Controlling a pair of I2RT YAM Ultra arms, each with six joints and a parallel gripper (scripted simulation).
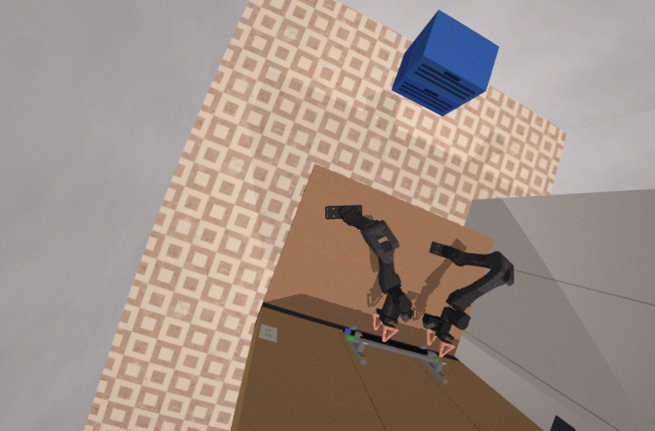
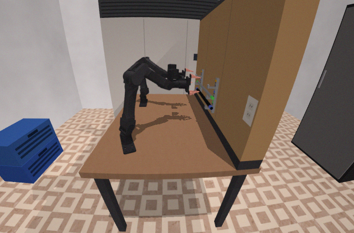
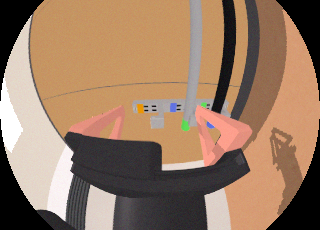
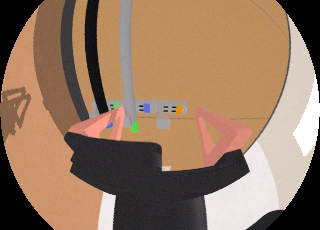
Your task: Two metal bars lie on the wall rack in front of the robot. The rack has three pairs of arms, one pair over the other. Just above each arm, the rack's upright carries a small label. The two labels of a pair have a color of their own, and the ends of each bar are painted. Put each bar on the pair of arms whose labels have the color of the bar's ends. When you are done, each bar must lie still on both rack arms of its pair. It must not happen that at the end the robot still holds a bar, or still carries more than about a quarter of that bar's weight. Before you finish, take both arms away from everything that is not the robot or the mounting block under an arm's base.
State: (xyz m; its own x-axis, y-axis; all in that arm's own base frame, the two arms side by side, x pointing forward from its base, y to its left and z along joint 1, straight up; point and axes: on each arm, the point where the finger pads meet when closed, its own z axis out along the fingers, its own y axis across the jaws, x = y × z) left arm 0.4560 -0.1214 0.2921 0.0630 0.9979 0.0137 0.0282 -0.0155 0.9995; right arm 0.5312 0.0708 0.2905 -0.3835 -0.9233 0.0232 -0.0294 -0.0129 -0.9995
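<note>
My right gripper is now 150 mm to the right of the black bar, 130 mm above it and 80 mm short of it. Round my right hand: brown wall panel (180 mm ahead, 130 mm above, 100 mm to the left); black baseboard (260 mm below, 120 mm ahead, 100 mm to the left).
Right now my left hand is 140 mm to the left of the black bar, 140 mm above it and 80 mm short of it. Round my left hand: brown wall panel: 190 mm to the right, 180 mm ahead, 130 mm above; black baseboard: 260 mm below, 190 mm to the right, 120 mm ahead.
</note>
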